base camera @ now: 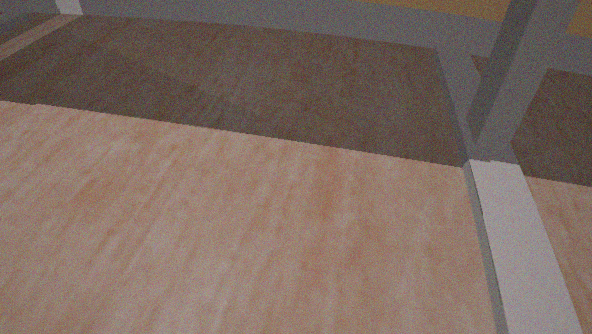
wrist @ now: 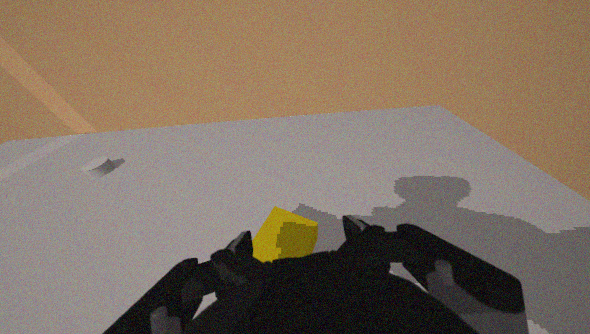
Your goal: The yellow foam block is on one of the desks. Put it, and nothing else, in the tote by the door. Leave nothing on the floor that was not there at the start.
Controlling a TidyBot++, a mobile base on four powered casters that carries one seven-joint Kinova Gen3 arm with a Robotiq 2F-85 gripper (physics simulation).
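Places are measured from the arm's base along level axes (x right, y up, z back), in metres.
Pixels of known places: gripper, fingertip midpoint: (wrist: 298, 233).
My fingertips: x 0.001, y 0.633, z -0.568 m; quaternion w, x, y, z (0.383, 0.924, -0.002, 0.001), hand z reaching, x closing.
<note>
For each thing: its top centre in the pictures, then the offset to it from my fingertips. "pt": a spot on its surface instead. Level surfaces: height alone.
- yellow foam block, middle of its top: (wrist: 277, 248) dx -0.025, dy -0.034, dz -0.004 m
- light grey desk top, its level: dy -0.079 m
- small pale object, middle of its top: (wrist: 94, 163) dx -0.446, dy -0.055, dz -0.265 m
- grey desk leg, surface spot: (base camera: 500, 90) pt dx +0.255, dy -0.907, dz +0.043 m
The yellow foam block (wrist: 267, 237) lies on a light grey desk top (wrist: 200, 175) in the wrist view, turned at an angle. My gripper (wrist: 298, 233) is open, with its fingers spread wide and nothing gripped. The block shows between the two fingertips in the picture, nearer the left one, and its lower part is hidden behind the gripper's body. How far the fingertips are above the block I cannot tell. A shadow falls across the block's right part. The tote does not show in either view.
A small pale object (wrist: 102, 166) lies on the desk at the left. The desk's far edge and right corner show against a tan wall (wrist: 300, 60). In the base camera view, a grey desk leg (base camera: 500, 90) and a pale floor-level bar (base camera: 525, 240) stand at the right.
</note>
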